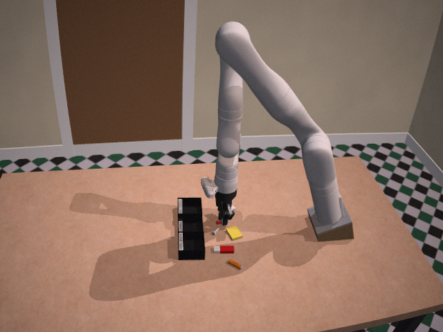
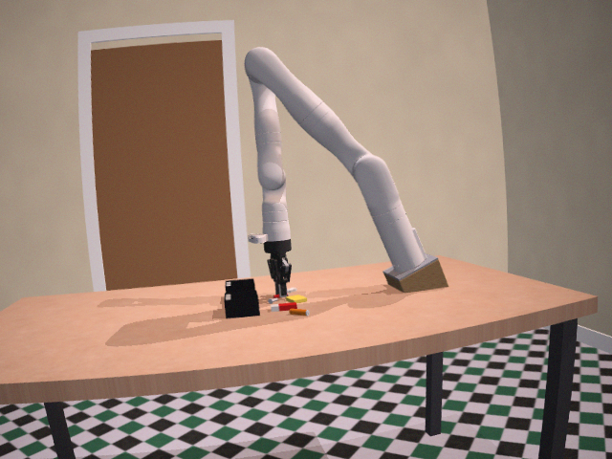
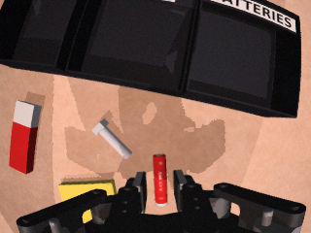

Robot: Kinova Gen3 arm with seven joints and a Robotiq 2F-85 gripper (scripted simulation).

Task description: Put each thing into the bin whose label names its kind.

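The red battery lies 2 cm below my hand. The rest, counted from my hand: bolt 4 cm ahead, 4 cm to the left, 2 cm below; yellow block 3 cm behind, 6 cm to the left, 2 cm below; USB stick 4 cm behind, 6 cm to the right, 2 cm below.
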